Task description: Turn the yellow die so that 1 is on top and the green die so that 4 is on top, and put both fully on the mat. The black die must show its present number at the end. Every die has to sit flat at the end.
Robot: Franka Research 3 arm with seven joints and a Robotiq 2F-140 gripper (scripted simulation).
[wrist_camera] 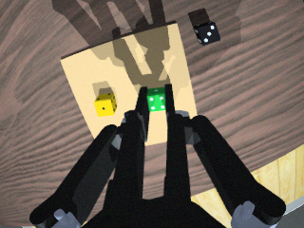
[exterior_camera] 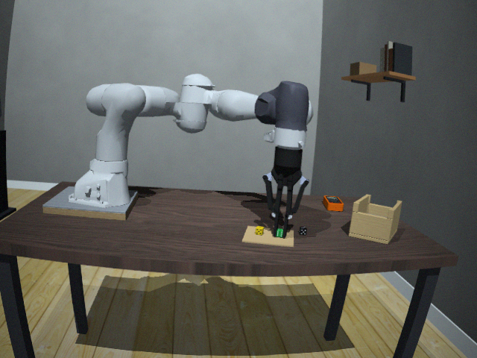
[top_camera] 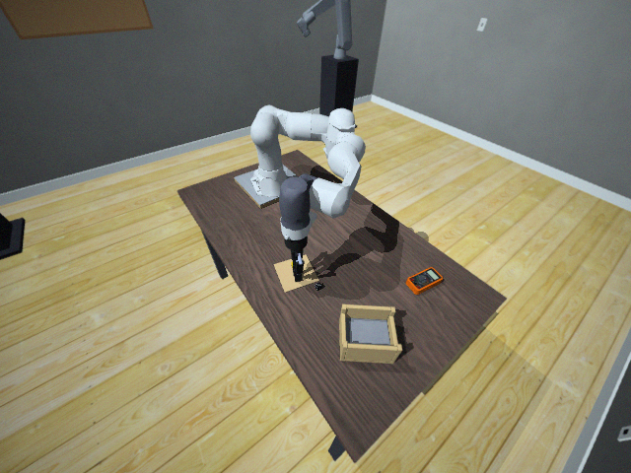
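Right now my hand is 30 mm above the green die. Round my hand: yellow die: 60 mm behind, 30 mm below, 20 mm to the left; black die: 80 mm ahead, 40 mm to the left, 30 mm below; tan mat: 40 mm below, 30 mm behind, 10 mm to the left.
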